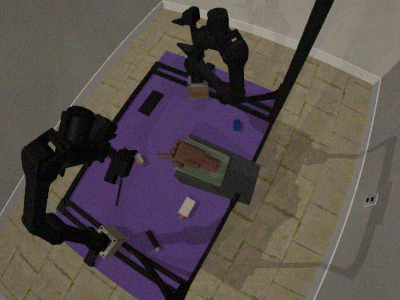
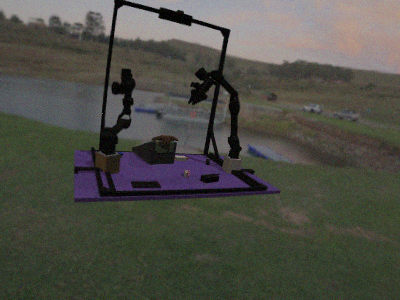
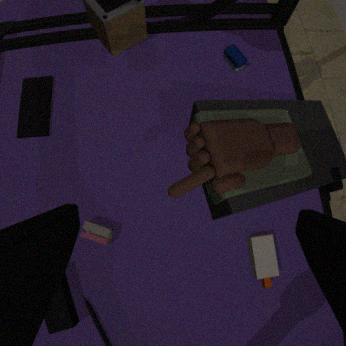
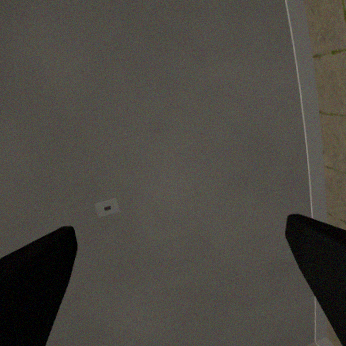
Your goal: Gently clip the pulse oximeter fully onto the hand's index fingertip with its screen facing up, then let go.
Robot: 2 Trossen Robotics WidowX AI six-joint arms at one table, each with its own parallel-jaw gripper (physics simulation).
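Frame: origin at the left arm's base, x back, y right, z up, level; metres.
Seen in the pictures: left gripper, fingertip midpoint: (image 1: 126, 143) (image 2: 190, 104) (image 3: 190, 218); right gripper, fingertip midpoint: (image 1: 174, 32) (image 2: 129, 93) (image 4: 182, 231); left arm's base, origin of the base link: (image 1: 102, 241) (image 2: 233, 157); right arm's base, origin of the base link: (image 1: 197, 78) (image 2: 108, 152).
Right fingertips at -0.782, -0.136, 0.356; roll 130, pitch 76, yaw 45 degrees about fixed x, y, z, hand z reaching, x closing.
Note:
Pixels of each thing's middle, then the offset from my right fingertips to it, as dx, dy, dz. "pt": a spot on its surface instead. Level surfaces: height alone.
- padded grey wedge, surface spot: (image 3: 322, 127) (image 1: 249, 175) pt +0.175, +0.466, -0.421
- small white-and-pink block, body centre: (image 3: 96, 232) (image 1: 139, 159) (image 2: 186, 173) +0.403, -0.004, -0.446
- small blue-and-white block, body centre: (image 3: 234, 57) (image 1: 236, 125) -0.009, +0.284, -0.445
- white box, body centre: (image 3: 262, 260) (image 1: 186, 209) +0.454, +0.323, -0.448
- black slab, body centre: (image 3: 34, 105) (image 2: 146, 184) (image 1: 150, 102) +0.126, -0.176, -0.458
- dark cylinder, body centre: (image 1: 153, 240) +0.655, +0.290, -0.448
- black box, body centre: (image 3: 55, 299) (image 1: 113, 172) (image 2: 209, 178) +0.533, -0.075, -0.444
- thin black stick, body centre: (image 3: 99, 328) (image 1: 119, 191) +0.587, +0.008, -0.457
- purple mat, its level: dz -0.462
A brown hand (image 1: 192, 156) (image 2: 165, 138) (image 3: 237, 142) rests palm down on a padded grey wedge (image 1: 246, 181) (image 3: 322, 127). Its index finger (image 1: 165, 155) (image 3: 192, 181) sticks out past the edge, bare. A small white-and-pink block (image 1: 140, 159) (image 2: 186, 173) (image 3: 98, 232) and a small blue-and-white block (image 1: 237, 125) (image 3: 235, 57) lie on the mat; which one is the pulse oximeter I cannot tell. My left gripper (image 1: 122, 166) (image 2: 193, 99) (image 3: 190, 218) is open and empty, high above the mat. My right gripper (image 1: 177, 34) (image 2: 116, 88) (image 4: 182, 231) is open and empty, raised and facing the wall.
A white box (image 1: 187, 206) (image 3: 264, 256) with an orange end lies beside the wedge. A black slab (image 1: 151, 102) (image 2: 146, 184) (image 3: 35, 106), a dark cylinder (image 1: 153, 240), a black box (image 2: 210, 178) (image 3: 61, 310) and a thin black stick (image 1: 119, 192) are on the purple mat (image 1: 165, 200). Black rails edge the mat.

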